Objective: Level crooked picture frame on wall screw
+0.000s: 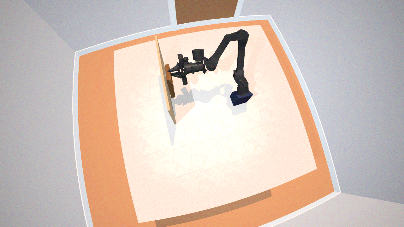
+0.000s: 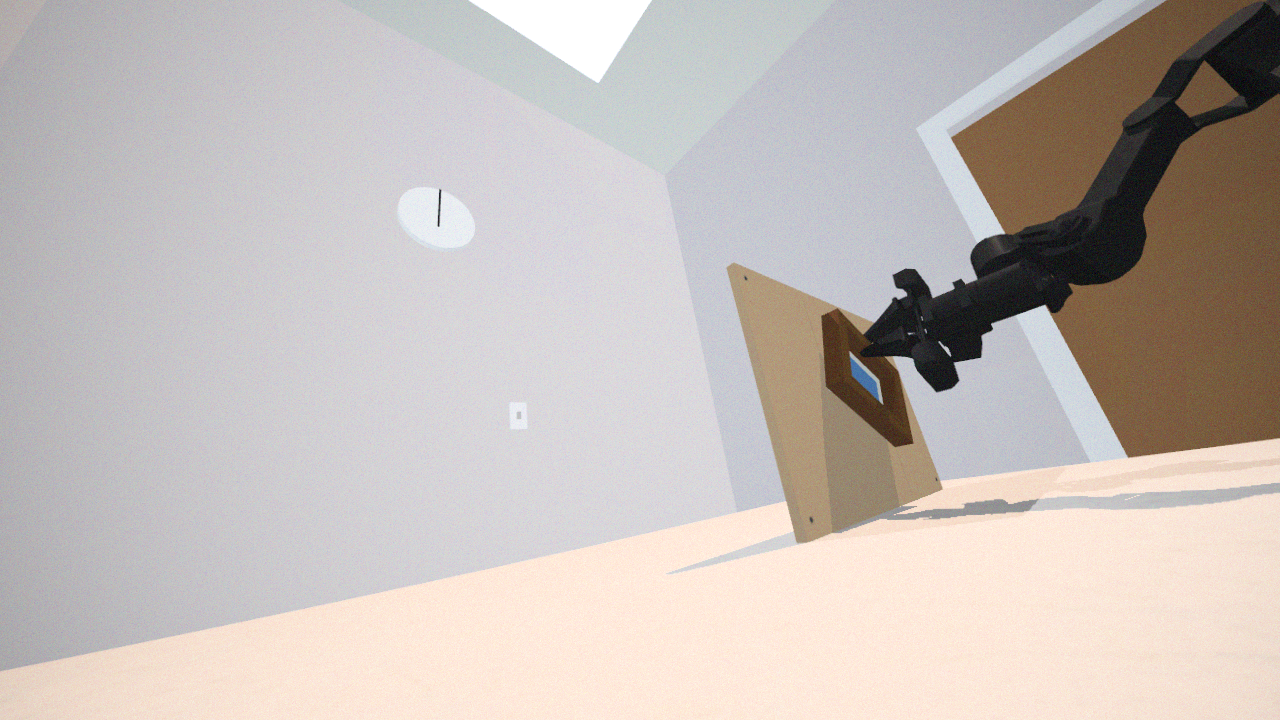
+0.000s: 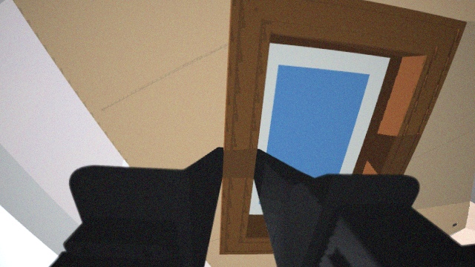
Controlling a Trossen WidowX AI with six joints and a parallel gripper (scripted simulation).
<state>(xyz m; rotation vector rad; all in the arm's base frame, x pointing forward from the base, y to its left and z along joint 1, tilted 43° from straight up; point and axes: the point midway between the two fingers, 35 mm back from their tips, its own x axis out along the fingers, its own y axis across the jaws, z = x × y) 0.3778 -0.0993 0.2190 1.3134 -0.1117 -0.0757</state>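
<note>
Now: the brown wooden picture frame 10 mm ahead of my gripper tip, 20 mm to the left of it and 50 mm below it. From my gripper tip the other things lie so: tan wall board (20 mm ahead, 10 mm to the left, 70 mm below).
</note>
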